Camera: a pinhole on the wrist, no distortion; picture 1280 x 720 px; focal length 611.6 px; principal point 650.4 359.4 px. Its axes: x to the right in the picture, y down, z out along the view. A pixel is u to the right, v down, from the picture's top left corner.
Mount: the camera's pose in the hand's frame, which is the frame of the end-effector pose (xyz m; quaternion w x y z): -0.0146 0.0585 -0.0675 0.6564 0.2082 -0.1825 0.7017
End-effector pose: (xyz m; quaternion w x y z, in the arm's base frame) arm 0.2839 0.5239 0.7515 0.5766 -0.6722 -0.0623 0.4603
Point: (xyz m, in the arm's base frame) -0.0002 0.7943 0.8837
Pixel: 838 452
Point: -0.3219 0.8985 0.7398
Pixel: 1166 463
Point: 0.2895 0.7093 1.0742
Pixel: 329 478
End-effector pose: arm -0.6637 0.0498 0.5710 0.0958 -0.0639 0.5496 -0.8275
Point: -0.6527 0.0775 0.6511
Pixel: 302 420
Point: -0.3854 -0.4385 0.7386
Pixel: 1043 539
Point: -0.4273 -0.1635 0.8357
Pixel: 729 617
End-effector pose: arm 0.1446 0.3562 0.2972 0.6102 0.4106 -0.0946 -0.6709
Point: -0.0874 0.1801 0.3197
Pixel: 661 144
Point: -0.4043 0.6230 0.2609
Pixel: 325 696
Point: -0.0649 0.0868 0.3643
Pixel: 793 32
